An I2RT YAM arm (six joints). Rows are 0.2 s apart.
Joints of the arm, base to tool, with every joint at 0 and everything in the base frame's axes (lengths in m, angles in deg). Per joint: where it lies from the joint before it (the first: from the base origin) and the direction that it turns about. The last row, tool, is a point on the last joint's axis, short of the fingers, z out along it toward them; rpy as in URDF.
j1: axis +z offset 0 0 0.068
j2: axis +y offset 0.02 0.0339 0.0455
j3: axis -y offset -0.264 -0.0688 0
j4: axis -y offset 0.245 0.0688 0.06
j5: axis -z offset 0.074 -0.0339 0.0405
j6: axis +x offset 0.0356 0 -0.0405
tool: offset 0 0 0 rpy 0 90 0
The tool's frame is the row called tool.
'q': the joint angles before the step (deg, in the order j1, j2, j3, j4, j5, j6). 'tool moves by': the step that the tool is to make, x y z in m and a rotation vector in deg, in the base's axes. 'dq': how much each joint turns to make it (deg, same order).
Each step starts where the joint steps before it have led.
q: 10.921, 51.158, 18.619, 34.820, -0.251, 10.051
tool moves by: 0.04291, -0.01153, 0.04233, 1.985, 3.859, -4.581
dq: -4.578, 8.773, 14.955, -9.689, 0.029, 2.540
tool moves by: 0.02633, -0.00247, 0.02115, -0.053, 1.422, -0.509
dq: -1.237, 5.789, 8.496, -4.126, -0.731, 0.064
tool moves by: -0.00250, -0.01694, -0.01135, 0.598, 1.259, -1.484
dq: -3.920, -0.417, -2.327, 0.705, -2.470, 0.527
